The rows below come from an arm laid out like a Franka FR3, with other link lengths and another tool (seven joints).
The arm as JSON. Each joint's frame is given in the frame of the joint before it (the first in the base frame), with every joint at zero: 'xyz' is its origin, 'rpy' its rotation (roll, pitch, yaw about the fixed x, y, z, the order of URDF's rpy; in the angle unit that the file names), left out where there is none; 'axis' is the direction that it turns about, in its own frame. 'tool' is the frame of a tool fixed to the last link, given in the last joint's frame.
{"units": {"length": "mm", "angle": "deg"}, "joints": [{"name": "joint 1", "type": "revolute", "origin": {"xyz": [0.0, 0.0, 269.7]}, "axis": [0.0, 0.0, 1.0]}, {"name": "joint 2", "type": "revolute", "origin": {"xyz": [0.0, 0.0, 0.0], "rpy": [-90.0, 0.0, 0.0]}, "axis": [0.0, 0.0, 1.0]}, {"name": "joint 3", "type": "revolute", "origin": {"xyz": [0.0, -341.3, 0.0], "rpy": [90.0, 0.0, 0.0]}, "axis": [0.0, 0.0, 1.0]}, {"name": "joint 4", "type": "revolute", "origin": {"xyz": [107.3, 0.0, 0.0], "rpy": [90.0, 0.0, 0.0]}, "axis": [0.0, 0.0, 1.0]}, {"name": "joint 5", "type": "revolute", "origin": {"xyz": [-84.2, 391.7, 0.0], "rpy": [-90.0, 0.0, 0.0]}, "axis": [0.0, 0.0, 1.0]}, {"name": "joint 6", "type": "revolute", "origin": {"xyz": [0.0, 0.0, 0.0], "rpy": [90.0, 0.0, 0.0]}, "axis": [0.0, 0.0, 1.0]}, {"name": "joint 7", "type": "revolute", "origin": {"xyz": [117.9, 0.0, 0.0], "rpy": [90.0, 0.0, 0.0]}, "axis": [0.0, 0.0, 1.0]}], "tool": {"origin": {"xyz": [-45.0, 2.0, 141.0], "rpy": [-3.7, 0.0, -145.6]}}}
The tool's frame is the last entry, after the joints.
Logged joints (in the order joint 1, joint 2, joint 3, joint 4, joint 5, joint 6, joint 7), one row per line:
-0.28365, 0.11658, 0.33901, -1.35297, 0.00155, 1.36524, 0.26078
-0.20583, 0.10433, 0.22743, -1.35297, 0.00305, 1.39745, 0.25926
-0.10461, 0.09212, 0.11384, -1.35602, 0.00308, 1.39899, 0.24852
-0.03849, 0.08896, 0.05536, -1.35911, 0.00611, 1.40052, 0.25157
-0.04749, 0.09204, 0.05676, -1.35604, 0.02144, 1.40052, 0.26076
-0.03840, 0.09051, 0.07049, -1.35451, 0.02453, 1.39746, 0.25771
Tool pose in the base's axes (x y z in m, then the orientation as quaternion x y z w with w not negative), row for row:
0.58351, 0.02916, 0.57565, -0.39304, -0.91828, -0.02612, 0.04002
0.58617, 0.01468, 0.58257, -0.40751, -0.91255, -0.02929, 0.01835
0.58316, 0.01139, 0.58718, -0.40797, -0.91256, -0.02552, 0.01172
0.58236, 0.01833, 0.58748, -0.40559, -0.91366, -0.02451, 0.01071
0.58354, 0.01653, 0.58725, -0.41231, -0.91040, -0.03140, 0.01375
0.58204, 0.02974, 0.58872, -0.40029, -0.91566, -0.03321, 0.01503
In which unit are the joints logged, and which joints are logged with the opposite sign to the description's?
The joints are logged in radians. Opposite sign: none.
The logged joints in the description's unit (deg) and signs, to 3 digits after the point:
-16.252, 6.680, 19.424, -77.519, 0.089, 78.222, 14.942
-11.793, 5.978, 13.031, -77.519, 0.175, 80.068, 14.855
-5.994, 5.278, 6.523, -77.694, 0.176, 80.156, 14.239
-2.205, 5.097, 3.172, -77.871, 0.350, 80.244, 14.414
-2.721, 5.274, 3.252, -77.695, 1.228, 80.244, 14.940
-2.200, 5.186, 4.039, -77.608, 1.405, 80.069, 14.766

